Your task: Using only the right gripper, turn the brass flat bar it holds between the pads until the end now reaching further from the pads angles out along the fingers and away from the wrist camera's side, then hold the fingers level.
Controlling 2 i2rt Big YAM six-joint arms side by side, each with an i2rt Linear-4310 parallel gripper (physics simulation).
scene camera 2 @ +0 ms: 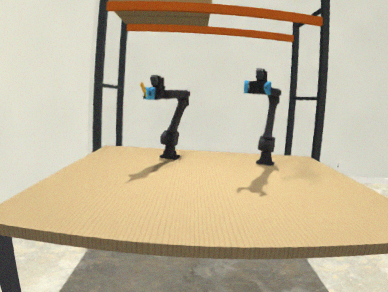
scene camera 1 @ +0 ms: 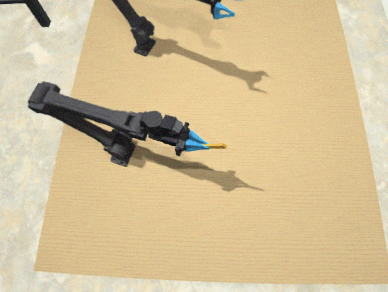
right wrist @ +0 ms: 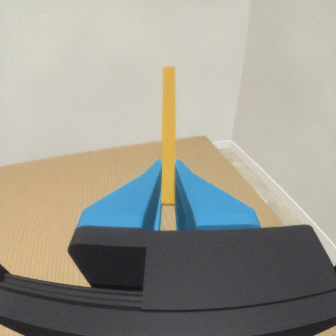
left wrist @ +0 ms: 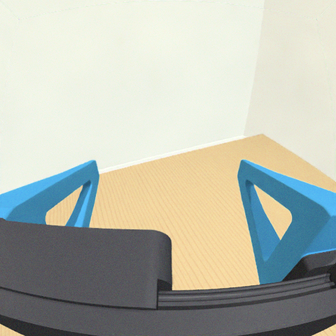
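Where they show: left gripper, fingertip midpoint: [scene camera 2: 254,86] [scene camera 1: 239,6]; right gripper, fingertip midpoint: [scene camera 2: 144,93] [scene camera 1: 209,147]; left arm's base at its link origin: [scene camera 2: 265,163] [scene camera 1: 144,47]; right arm's base at its link origin: [scene camera 2: 169,157] [scene camera 1: 123,153].
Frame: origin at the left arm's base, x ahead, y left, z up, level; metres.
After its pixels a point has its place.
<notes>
My right gripper [scene camera 1: 206,145] {x 0.661, y -0.551, z 0.424 m} [scene camera 2: 150,93] {x 0.661, y -0.551, z 0.424 m} [right wrist: 168,167] is shut on the brass flat bar and holds it high above the table. The bar [scene camera 1: 217,146] {x 0.687, y -0.551, z 0.461 m} [scene camera 2: 143,90] {x 0.679, y -0.548, z 0.437 m} [right wrist: 169,115] is thin and yellow. Its longer end rises past the blue fingertips, up and outward on the wrist camera's side; in the right wrist view it runs upright, well above the tips. Its short end sits low between the pads, with its edge showing there. The fingers look roughly level. My left gripper [scene camera 2: 257,87] {x 0.529, y 0.000, z 0.486 m} [left wrist: 168,167] is wide open and empty, partly cut off in scene camera 1.
The wooden table [scene camera 1: 280,225] {x 1.043, y -0.599, z 0.000 m} [scene camera 2: 200,210] {x 1.012, y -0.055, z 0.000 m} lies below both arms, with their shadows on it. A dark rack with orange beams [scene camera 2: 215,8] stands behind the arms. Pale walls show beyond the table in both wrist views. The left arm is raised beside the right one, well apart.
</notes>
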